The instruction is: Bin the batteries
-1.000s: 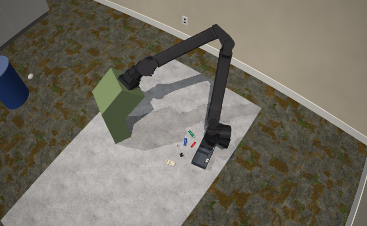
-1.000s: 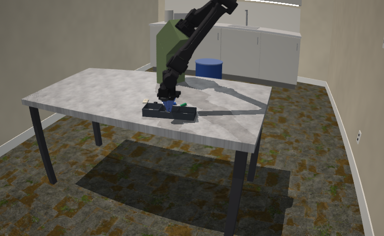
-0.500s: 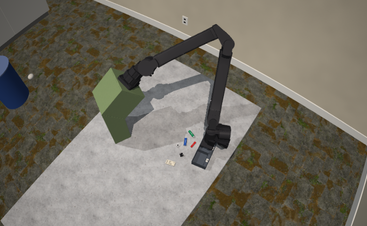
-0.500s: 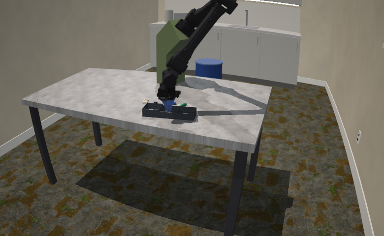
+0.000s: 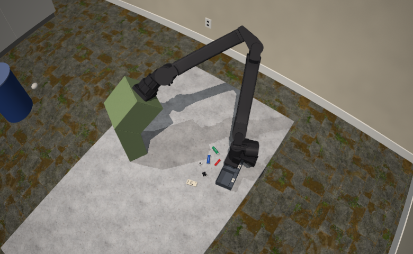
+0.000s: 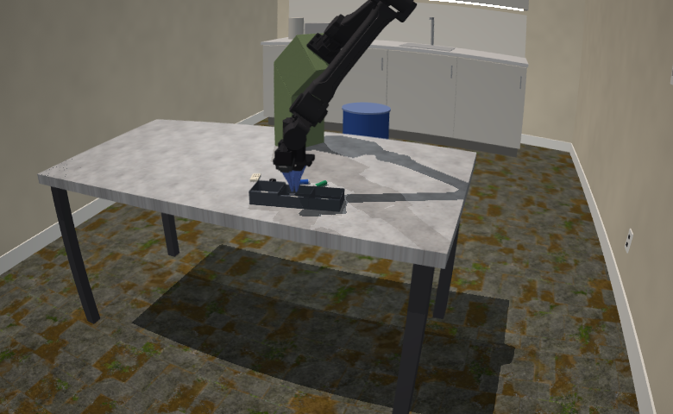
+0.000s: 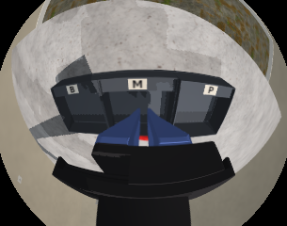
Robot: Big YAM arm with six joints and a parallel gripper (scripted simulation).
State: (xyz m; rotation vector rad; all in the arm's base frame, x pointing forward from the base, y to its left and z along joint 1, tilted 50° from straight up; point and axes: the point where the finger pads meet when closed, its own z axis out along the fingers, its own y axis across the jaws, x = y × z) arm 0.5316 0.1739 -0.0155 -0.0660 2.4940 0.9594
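Right now my hand is 10 mm to the right of the dark three-compartment bin and 20 mm above it. Also, from my hand: green battery: 120 mm behind, 20 mm to the left, 30 mm below; then red battery: 70 mm behind, 30 mm to the right, 30 mm below; then blue battery: 120 mm behind, 40 mm to the right, 30 mm below.
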